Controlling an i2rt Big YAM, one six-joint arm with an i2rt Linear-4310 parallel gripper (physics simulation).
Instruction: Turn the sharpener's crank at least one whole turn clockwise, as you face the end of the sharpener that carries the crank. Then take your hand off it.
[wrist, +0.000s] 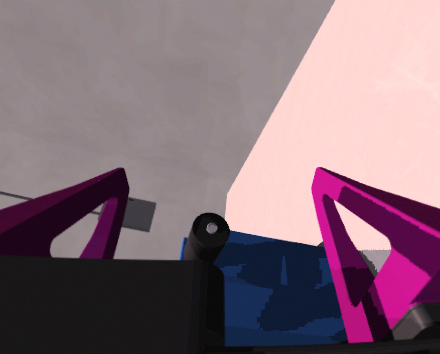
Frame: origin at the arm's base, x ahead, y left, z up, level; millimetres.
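Seen in the pictures: gripper, fingertip midpoint: (220, 178).
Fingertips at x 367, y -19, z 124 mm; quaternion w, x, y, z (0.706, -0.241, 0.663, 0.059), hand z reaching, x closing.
Observation:
Offsets run from my fingertips to a thing's middle. "*": to the spot under its first point. Level surfaces: height alone.
The sharpener {* dz -76, dx -43, dy +84 mm} (285, 300) is a blue body at the bottom centre of the wrist view, partly hidden by the gripper's black housing and the right finger. Its crank's black round knob {dz -4, dx -20, dy +46 mm} (207, 239), with a small light metal centre, stands up at the sharpener's left edge. The crank arm below the knob is hidden. My gripper (220, 178) is wide open and empty. Its two magenta fingers stand on either side of the knob, the left finger nearer to it, with gaps on both sides. The knob does not appear to touch either finger.
A pale pink surface {dz -137 mm} (370, 100) fills the right side, with a slanting edge. A grey surface (125, 90) lies to the left. A small dark grey block (140, 215) shows behind the left finger, with a thin dark line running left from it.

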